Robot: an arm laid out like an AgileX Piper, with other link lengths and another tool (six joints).
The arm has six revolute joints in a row. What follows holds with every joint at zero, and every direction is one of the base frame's.
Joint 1 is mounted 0.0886 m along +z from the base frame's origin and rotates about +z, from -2.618 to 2.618 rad.
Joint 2 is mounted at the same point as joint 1 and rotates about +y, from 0 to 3.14 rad.
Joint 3 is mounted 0.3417 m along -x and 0.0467 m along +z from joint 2 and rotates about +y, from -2.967 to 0 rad.
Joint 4 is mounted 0.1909 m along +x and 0.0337 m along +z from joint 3 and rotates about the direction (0.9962, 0, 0.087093), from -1.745 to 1.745 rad.
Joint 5 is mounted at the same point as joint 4 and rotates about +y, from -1.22 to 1.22 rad.
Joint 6 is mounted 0.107 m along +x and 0.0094 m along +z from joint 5 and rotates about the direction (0.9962, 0, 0.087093), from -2.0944 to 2.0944 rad.
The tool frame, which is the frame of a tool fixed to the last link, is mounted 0.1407 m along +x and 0.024 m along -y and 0.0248 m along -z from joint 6; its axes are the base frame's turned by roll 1.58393, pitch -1.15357 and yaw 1.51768 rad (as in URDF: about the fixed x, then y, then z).
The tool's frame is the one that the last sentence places.
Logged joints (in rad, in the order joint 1, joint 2, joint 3, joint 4, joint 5, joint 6), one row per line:
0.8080 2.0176 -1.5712 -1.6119 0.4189 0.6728
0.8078 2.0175 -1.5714 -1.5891 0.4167 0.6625
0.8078 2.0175 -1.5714 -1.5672 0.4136 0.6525
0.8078 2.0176 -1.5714 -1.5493 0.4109 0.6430
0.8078 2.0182 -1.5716 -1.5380 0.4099 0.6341
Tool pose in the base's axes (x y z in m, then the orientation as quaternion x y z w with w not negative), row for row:
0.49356 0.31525 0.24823 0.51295 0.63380 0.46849 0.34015
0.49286 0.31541 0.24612 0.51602 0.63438 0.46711 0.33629
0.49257 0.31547 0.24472 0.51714 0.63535 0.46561 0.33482
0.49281 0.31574 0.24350 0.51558 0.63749 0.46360 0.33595
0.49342 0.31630 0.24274 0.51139 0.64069 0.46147 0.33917
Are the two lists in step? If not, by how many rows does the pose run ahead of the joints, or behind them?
The pose runs 2 rows ahead of the joints: the pose in row i belongs to the joints in row i + 2.
